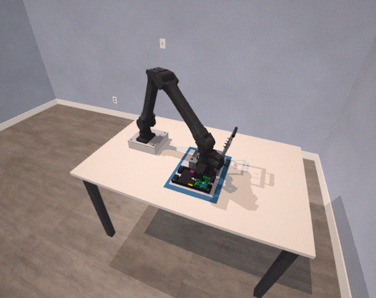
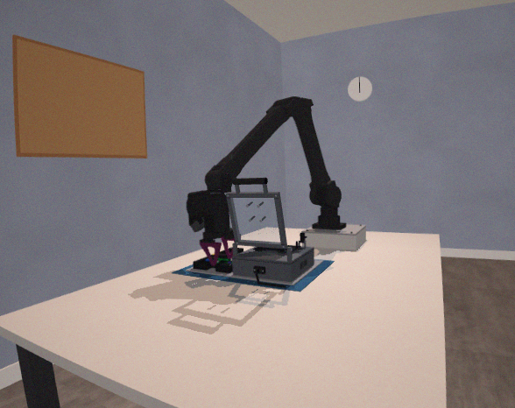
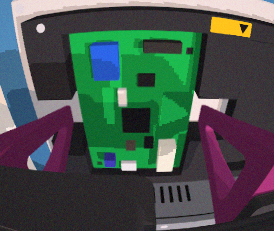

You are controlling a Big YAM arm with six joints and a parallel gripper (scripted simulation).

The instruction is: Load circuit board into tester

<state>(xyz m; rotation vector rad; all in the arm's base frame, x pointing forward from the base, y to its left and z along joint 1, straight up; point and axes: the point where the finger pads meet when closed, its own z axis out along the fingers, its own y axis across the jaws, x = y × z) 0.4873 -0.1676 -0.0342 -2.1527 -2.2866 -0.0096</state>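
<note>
Right now the green circuit board is 1 cm below my hand. Round my hand: clear lid (7 cm ahead, 17 cm to the left, 16 cm above); then small latch hook (12 cm behind, 22 cm to the left, 6 cm above).
</note>
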